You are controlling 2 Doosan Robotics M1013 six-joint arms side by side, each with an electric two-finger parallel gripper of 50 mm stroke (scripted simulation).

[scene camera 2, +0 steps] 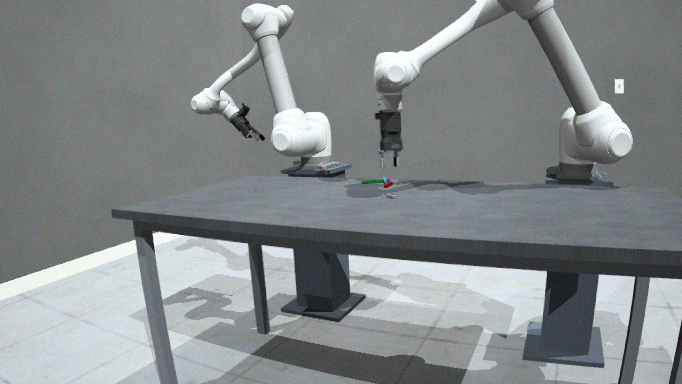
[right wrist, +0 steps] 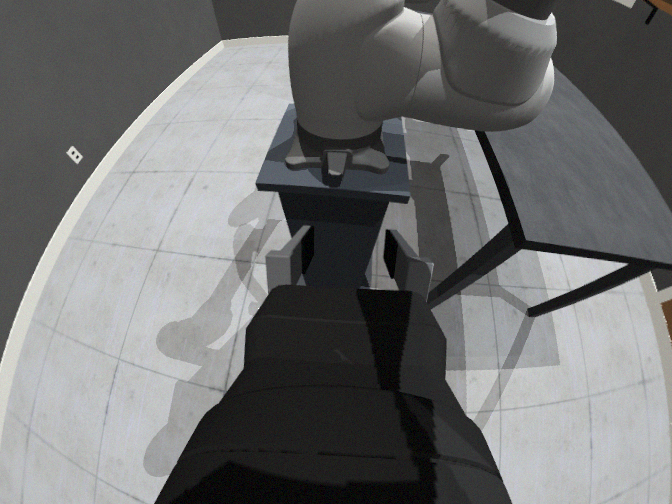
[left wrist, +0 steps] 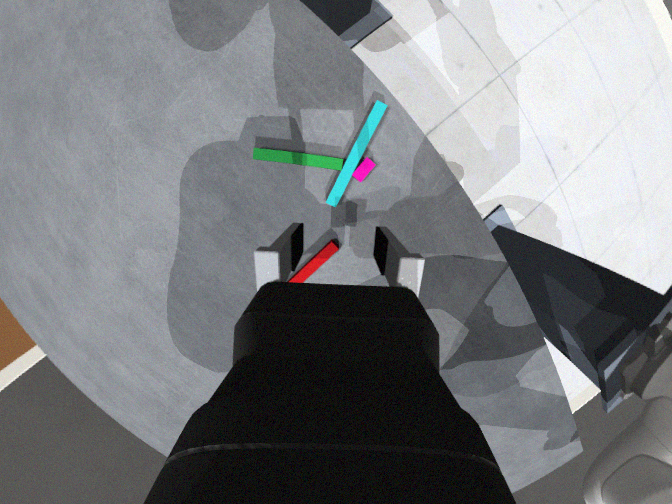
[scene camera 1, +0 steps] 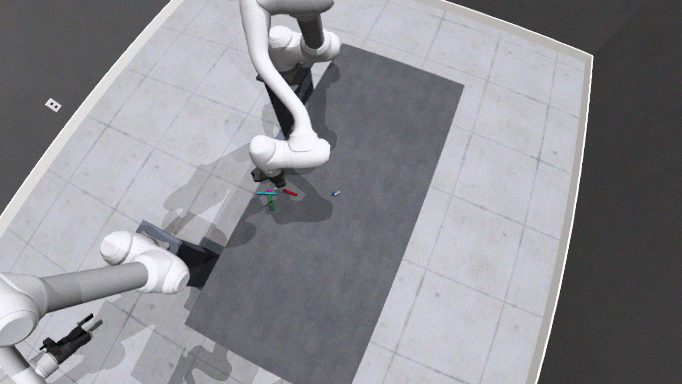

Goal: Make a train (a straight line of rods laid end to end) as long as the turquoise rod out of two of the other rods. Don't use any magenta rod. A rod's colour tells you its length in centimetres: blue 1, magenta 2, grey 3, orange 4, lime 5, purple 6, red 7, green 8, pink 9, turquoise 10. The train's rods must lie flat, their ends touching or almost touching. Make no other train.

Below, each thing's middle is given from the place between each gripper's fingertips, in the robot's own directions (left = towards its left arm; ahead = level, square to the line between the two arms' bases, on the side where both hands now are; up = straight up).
Right now my left hand (scene camera 2: 389,167) is 70 mm above the turquoise rod (left wrist: 365,135), 50 mm past it and 40 mm to the left of it. The rest, counted from my left hand: green rod (left wrist: 258,153): 70 mm to the right, 70 mm below, 10 mm behind.
I see the green rod 840 mm to the left of my right hand (scene camera 1: 97,318), 330 mm ahead of it and 150 mm below it. The rest, counted from my right hand: turquoise rod (870 mm to the left, 290 mm ahead, 150 mm below).
